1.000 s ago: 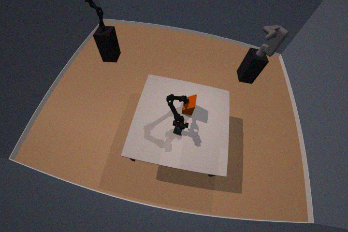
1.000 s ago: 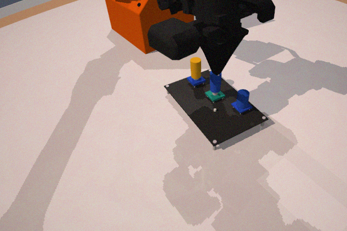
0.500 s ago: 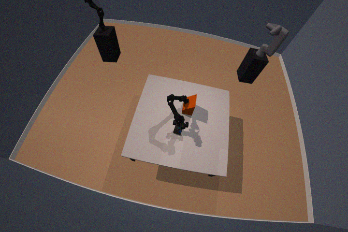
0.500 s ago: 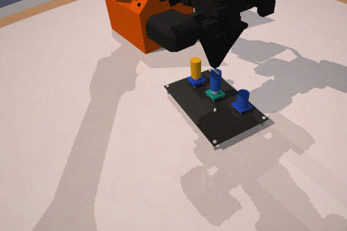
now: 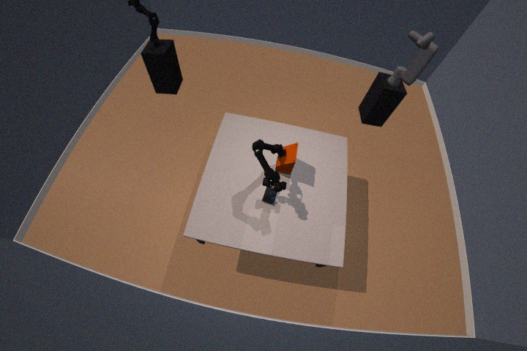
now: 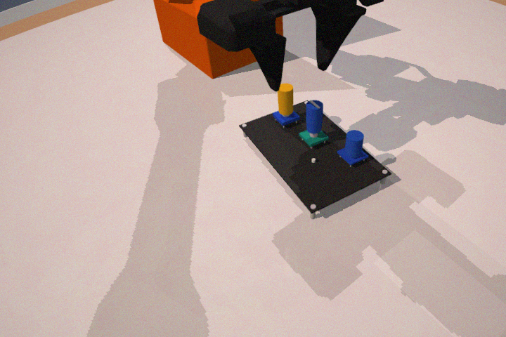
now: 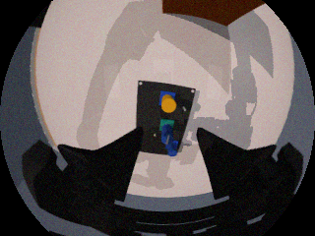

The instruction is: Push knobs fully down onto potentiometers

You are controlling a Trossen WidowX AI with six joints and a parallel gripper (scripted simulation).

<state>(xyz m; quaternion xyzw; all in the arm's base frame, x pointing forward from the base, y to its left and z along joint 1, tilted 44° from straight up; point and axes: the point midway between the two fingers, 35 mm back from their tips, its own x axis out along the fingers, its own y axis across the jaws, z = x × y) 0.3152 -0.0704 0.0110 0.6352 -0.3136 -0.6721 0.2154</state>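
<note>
The yellow knob is 40 mm below my gripper tip and 20 mm behind it.
</note>
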